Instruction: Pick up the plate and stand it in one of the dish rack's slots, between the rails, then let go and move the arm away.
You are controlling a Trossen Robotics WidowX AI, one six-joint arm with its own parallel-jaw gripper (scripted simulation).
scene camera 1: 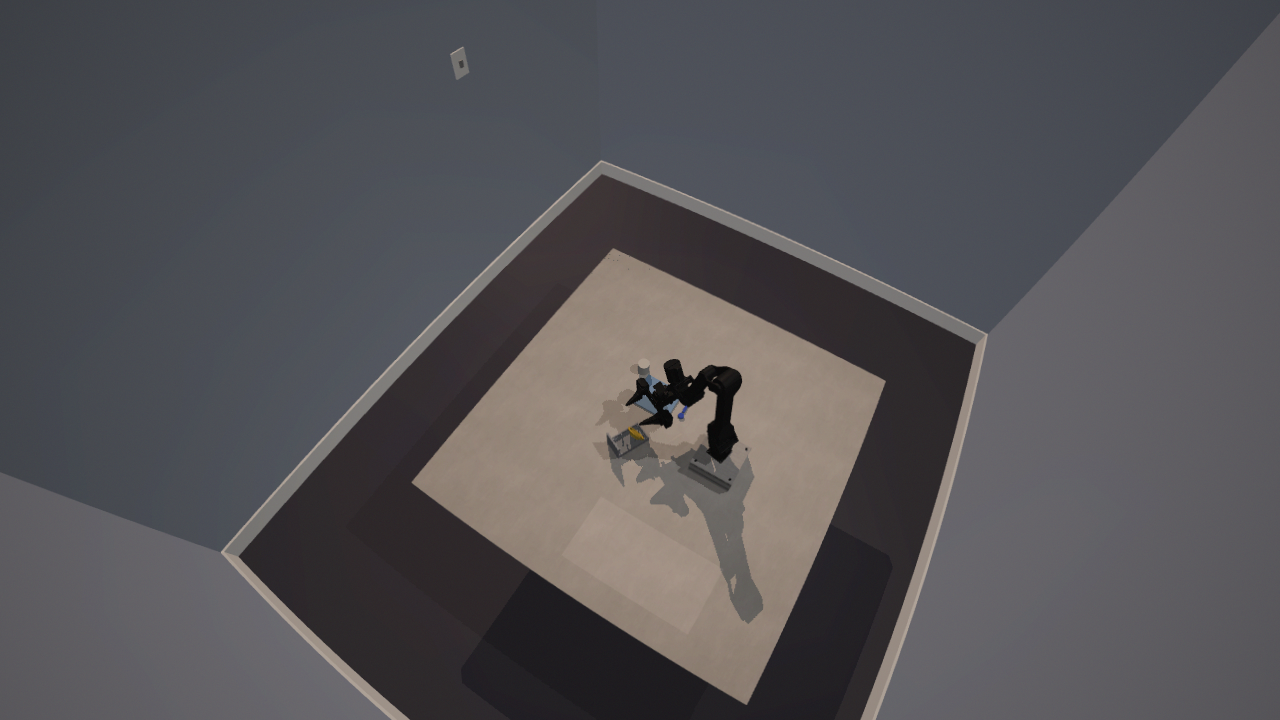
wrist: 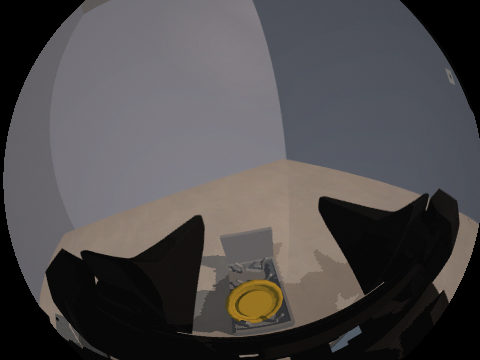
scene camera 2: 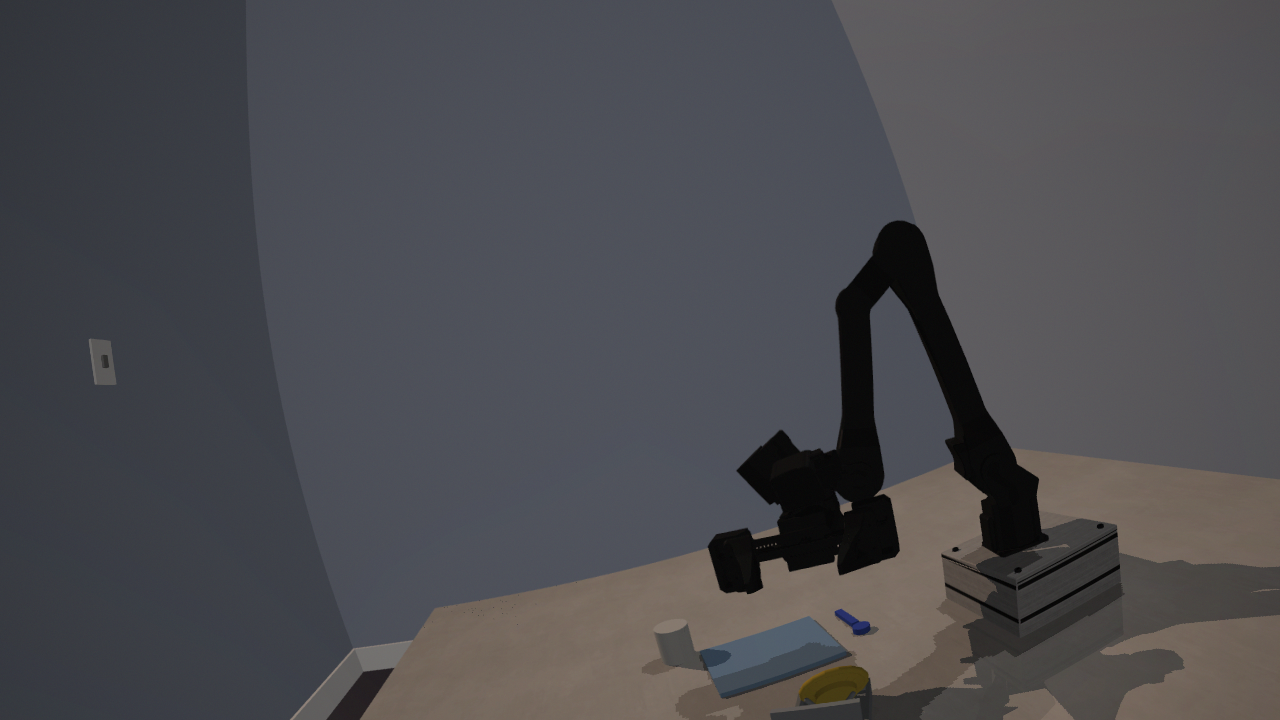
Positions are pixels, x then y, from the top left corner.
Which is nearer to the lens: the yellow plate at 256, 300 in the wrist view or the grey dish rack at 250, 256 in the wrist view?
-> The yellow plate.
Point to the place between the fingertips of my gripper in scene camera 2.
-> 793, 580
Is my gripper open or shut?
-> Open.
